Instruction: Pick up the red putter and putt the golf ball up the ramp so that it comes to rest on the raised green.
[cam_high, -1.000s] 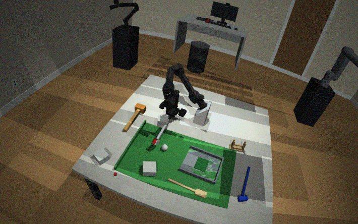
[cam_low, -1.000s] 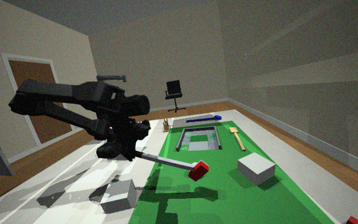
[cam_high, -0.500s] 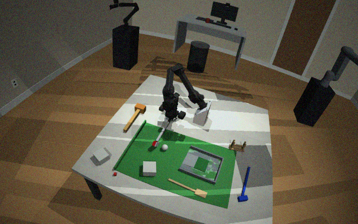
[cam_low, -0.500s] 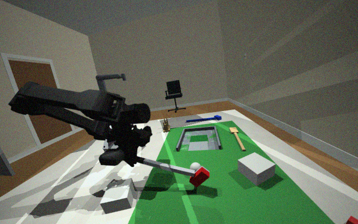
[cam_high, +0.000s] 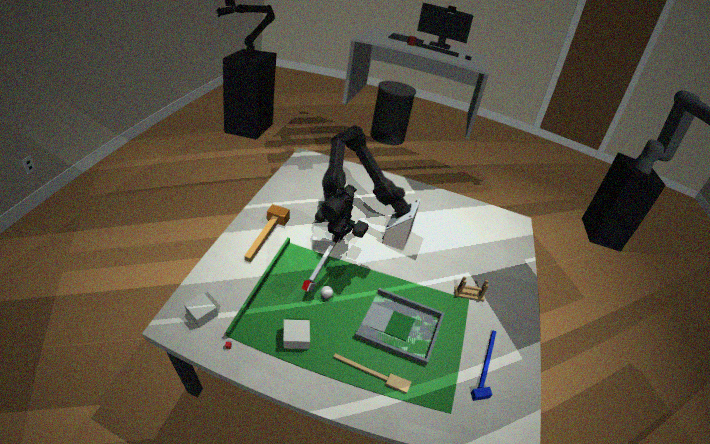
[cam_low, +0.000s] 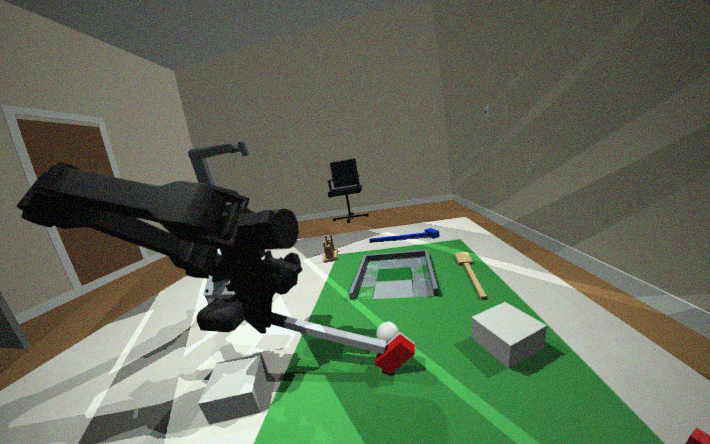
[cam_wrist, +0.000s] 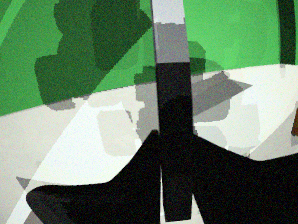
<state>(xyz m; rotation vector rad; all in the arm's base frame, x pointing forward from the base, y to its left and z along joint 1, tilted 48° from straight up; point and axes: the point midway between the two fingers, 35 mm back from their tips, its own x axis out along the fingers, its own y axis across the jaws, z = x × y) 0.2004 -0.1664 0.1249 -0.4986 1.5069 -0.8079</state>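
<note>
Right now my gripper tip is 120 mm short of the red putter and 20 mm to the left of it. The rest, counted from my gripper tip: green mat 270 mm ahead, 150 mm to the left, 80 mm below; then white golf ball 220 mm ahead, 30 mm to the left, 50 mm below; then wooden stand 20 mm ahead, 530 mm to the left, 40 mm below.
</note>
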